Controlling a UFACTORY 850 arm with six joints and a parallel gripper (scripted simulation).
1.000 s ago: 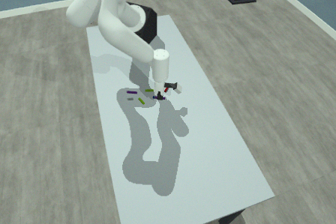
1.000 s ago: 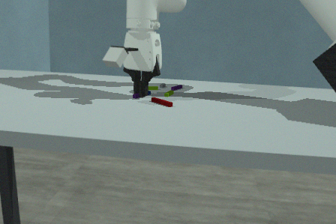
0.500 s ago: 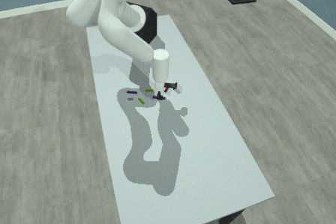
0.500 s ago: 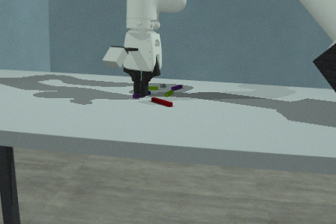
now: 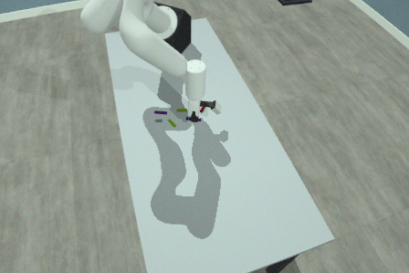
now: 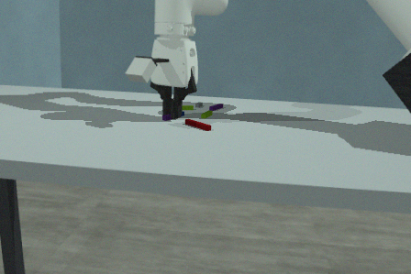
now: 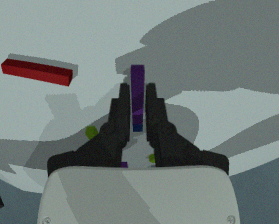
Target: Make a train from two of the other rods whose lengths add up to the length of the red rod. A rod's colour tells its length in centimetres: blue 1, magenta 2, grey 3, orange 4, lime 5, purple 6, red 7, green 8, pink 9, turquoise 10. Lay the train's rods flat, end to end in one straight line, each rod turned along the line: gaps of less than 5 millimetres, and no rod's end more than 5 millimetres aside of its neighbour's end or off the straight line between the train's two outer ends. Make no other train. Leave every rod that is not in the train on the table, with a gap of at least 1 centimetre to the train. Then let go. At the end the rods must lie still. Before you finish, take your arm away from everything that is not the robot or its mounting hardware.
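My gripper is now 30 mm to the left of the blue rod, 20 mm past it and 20 mm above it. Also, from my hand: red rod (70 mm to the left, 70 mm behind, 20 mm below); then grey rod (170 mm to the right, 40 mm behind, 20 mm below).
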